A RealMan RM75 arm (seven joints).
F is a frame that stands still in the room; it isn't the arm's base.
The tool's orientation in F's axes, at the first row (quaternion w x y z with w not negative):
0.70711, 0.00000, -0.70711, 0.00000
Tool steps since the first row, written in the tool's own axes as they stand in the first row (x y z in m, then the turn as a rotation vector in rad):
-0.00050, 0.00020, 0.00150, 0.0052, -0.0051, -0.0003
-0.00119, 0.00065, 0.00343, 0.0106, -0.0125, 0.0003
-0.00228, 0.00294, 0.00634, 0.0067, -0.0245, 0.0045
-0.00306, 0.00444, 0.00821, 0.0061, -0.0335, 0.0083
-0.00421, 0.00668, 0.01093, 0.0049, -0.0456, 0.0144
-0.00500, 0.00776, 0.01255, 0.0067, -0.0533, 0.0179
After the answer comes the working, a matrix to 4 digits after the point.
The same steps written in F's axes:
-0.00150, 0.00020, -0.00050, 0.0003, -0.0051, 0.0052
-0.00343, 0.00065, -0.00119, -0.0003, -0.0125, 0.0106
-0.00634, 0.00294, -0.00228, -0.0045, -0.0245, 0.0067
-0.00821, 0.00444, -0.00306, -0.0083, -0.0335, 0.0061
-0.01093, 0.00668, -0.00421, -0.0144, -0.0456, 0.0049
-0.01255, 0.00776, -0.00500, -0.0179, -0.0533, 0.0067

The tool's axes in the first row as the columns of a matrix, in F's axes (rounded; the answer above uses it unrounded):
0.0000, 0.0000, -1.0000
0.0000, 1.0000, 0.0000
1.0000, 0.0000, 0.0000

